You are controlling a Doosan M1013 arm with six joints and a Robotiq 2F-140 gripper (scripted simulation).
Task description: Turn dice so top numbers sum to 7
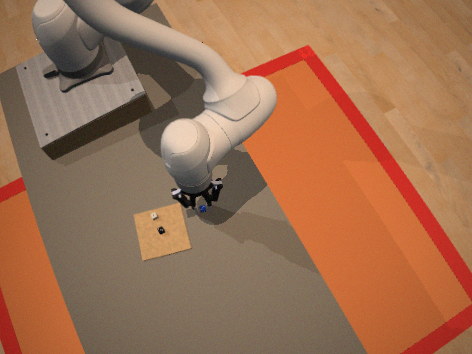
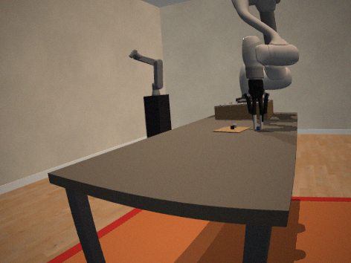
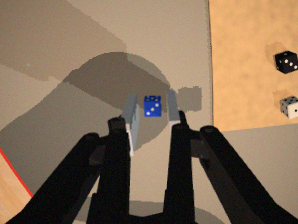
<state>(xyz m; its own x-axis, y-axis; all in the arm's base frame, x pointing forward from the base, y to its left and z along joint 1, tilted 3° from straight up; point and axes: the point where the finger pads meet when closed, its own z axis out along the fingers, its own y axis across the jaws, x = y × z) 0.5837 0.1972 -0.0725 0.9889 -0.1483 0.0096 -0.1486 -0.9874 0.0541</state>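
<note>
My hand is 3 cm above the blue die. Also, from my hand: black die (13 cm to the right, 3 cm below, 2 cm ahead); then tan mat (13 cm to the right, 4 cm below, 2 cm ahead); then white die (14 cm to the right, 3 cm below, 3 cm behind).
</note>
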